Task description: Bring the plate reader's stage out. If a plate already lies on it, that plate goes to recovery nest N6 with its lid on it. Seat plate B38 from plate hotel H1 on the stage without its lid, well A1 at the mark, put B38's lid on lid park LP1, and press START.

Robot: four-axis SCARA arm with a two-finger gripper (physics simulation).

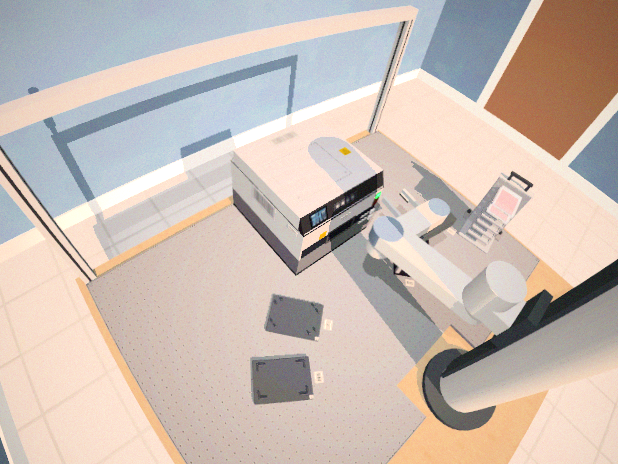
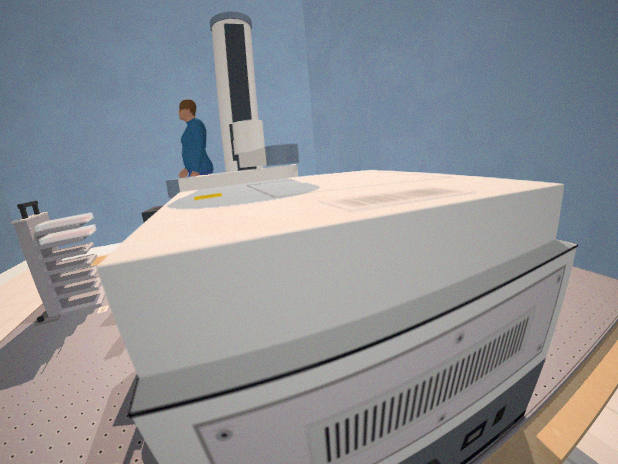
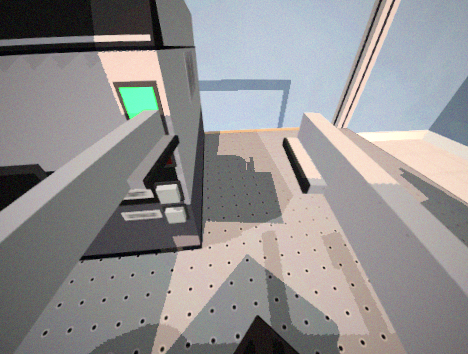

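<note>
The plate reader has a lit green panel at its front right. No stage stands out of its front. Two pale buttons, an upper one and a lower one, show beyond my left finger; their labels are unreadable. My gripper is shut at its narrow stance, a gap between its fingers and nothing in it, beside the reader's front right corner. The plate hotel holds plates in its upper levels; a pink-topped plate is uppermost. B38 cannot be told.
Two dark holders with corner guides, one nearer the reader and one farther, lie on the perforated deck; their labels are unreadable. The arm's column stands at the deck's edge. A person stands behind the reader.
</note>
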